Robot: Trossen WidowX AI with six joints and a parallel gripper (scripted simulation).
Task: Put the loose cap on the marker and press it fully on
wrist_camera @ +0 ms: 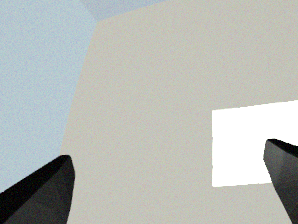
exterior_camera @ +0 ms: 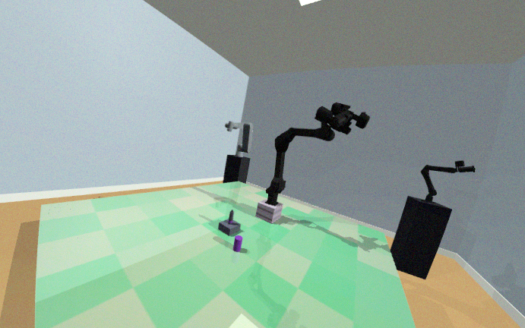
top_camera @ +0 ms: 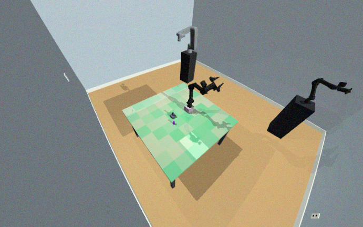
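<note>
Now: gripper tip 66 cm above the purple cap, 42 cm short of it and 32 cm to the left of it.
</note>
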